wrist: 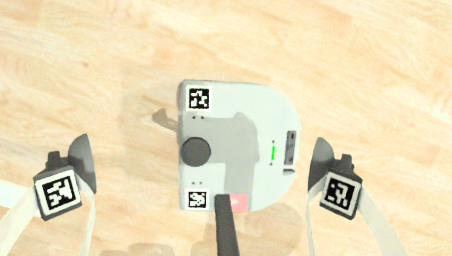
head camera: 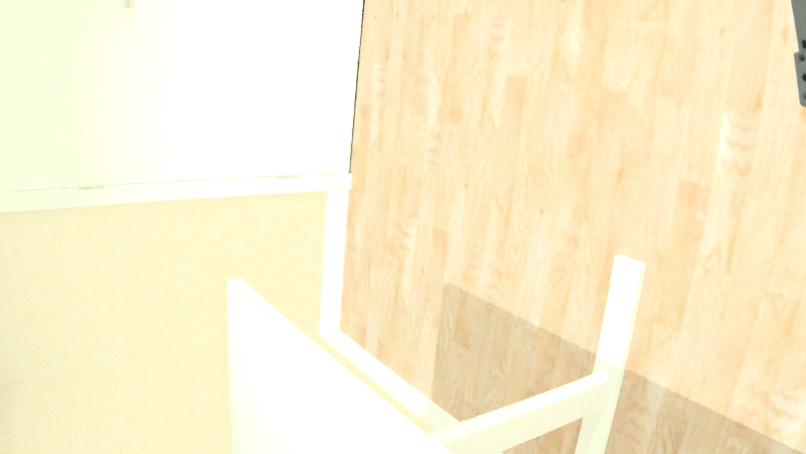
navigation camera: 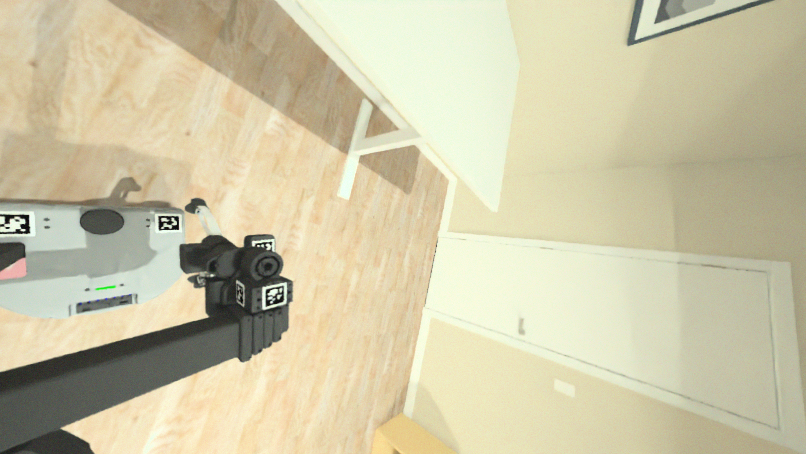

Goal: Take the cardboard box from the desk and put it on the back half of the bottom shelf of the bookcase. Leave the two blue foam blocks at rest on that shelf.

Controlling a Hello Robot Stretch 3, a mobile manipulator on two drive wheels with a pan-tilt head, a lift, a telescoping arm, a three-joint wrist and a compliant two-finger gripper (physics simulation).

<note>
In view: the gripper (navigation camera: 197, 242), a white desk (head camera: 283, 385) and a white door (head camera: 109, 109).
The gripper is seen too in the wrist view (wrist: 204, 156). The white desk shows as well in the navigation camera view (navigation camera: 453, 77). The white door is seen too in the navigation camera view (navigation camera: 709, 334).
</note>
